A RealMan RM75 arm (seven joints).
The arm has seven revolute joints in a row. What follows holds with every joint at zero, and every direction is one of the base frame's. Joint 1 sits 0.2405 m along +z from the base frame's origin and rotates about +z. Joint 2 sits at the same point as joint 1 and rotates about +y. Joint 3 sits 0.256 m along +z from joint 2 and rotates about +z. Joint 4 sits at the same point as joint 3 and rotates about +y. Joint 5 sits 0.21 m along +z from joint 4 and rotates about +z. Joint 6 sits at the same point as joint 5 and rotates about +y. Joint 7 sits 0.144 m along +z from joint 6 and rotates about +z. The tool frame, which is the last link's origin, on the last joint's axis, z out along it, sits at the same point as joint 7; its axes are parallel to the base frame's.
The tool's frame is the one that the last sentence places.
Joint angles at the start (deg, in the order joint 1, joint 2, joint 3, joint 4, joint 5, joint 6, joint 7): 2.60 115.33 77.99 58.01 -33.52 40.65 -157.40
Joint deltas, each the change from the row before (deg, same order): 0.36 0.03 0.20 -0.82 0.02 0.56 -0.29; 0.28 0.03 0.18 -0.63 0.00 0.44 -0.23; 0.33 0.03 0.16 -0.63 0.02 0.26 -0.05; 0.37 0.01 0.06 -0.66 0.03 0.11 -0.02; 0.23 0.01 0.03 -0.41 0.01 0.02 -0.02; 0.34 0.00 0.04 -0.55 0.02 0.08 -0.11; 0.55 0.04 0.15 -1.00 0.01 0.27 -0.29; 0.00 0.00 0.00 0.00 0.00 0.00 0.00; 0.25 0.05 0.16 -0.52 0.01 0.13 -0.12; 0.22 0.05 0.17 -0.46 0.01 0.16 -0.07
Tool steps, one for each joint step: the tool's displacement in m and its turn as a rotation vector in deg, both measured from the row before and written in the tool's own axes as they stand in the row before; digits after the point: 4 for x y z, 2 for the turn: 0.0015 0.0001 0.0002 -0.19 -0.04 -0.13; 0.0011 0.0000 0.0002 -0.13 -0.04 -0.12; 0.0013 -0.0001 0.0005 -0.09 0.07 0.06; 0.0016 0.0001 0.0007 -0.15 0.21 0.08; 0.0011 0.0001 0.0004 -0.09 0.17 0.04; 0.0012 0.0000 0.0007 -0.14 0.16 -0.06; 0.0021 0.0001 0.0010 -0.22 0.23 -0.15; 0.0000 0.0000 0.0000 0.00 0.00 0.00; 0.0012 -0.0002 0.0003 -0.01 0.15 0.00; 0.0010 -0.0002 0.0003 0.00 0.09 0.04
